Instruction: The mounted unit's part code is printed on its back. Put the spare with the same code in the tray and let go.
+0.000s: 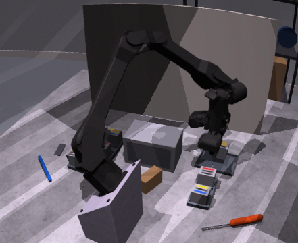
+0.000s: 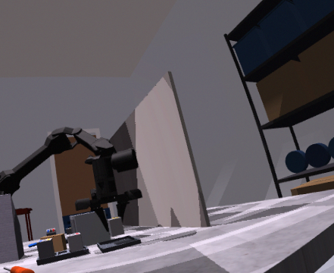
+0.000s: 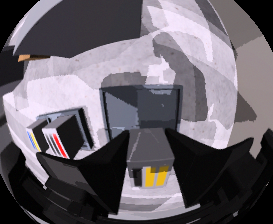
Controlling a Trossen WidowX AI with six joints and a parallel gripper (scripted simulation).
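My gripper tip is now 4 cm above the dark tray and 2 cm to the left of it. From my gripper tip the other things lie so: grey unit 19 cm to the left, 6 cm behind, 1 cm above; then tan box 18 cm behind, 14 cm to the left, 1 cm below; then tall panel 20 cm to the left, 19 cm above, 18 cm ahead.
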